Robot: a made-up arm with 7 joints.
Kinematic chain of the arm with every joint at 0, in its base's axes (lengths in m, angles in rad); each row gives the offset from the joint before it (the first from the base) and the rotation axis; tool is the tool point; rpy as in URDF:
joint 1: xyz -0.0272 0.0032 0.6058 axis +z
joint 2: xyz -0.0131 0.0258 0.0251 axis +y
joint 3: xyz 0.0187 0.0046 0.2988 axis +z
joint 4: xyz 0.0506 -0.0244 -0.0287 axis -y
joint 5: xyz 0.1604 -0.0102 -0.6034 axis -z
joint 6: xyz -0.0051 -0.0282 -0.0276 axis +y
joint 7: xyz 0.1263 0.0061 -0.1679 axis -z
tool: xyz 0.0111 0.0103 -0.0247 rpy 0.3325 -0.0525 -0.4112
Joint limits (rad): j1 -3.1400..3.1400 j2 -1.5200..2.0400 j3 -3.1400..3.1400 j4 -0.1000..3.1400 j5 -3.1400..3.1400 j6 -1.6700..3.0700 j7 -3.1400..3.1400
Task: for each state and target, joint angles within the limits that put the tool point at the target. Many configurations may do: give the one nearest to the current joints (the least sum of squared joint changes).
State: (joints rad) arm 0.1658 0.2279 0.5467 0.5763 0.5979 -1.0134 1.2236
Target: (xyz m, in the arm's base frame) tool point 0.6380 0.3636 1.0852
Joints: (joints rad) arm 0.1320 -0.1483 0.5175 1.1674 0.4829 -0.8983 1.2167
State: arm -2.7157 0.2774 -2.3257 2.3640 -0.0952 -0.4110 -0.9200
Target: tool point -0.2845 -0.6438 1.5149
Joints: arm -2.0863 0.6484 -2.3453 2.9109 -0.0135 -0.0809 -0.8849
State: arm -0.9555 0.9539 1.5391 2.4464 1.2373 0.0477 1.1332
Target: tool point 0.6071 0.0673 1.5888
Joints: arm -0.7473 0.3770 1.7675 2.4959 1.1917 0.2615 1.1218
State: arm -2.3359 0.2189 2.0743 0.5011 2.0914 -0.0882 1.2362
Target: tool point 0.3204 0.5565 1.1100
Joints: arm -1.7497 0.8396 3.0162 0.9994 2.1589 0.0916 1.2496
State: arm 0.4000 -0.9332 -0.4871 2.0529 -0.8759 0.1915 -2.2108
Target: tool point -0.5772 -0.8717 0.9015
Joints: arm 0.2185 -1.5200 -1.2655 1.8956 -0.8513 0.3649 -2.2169
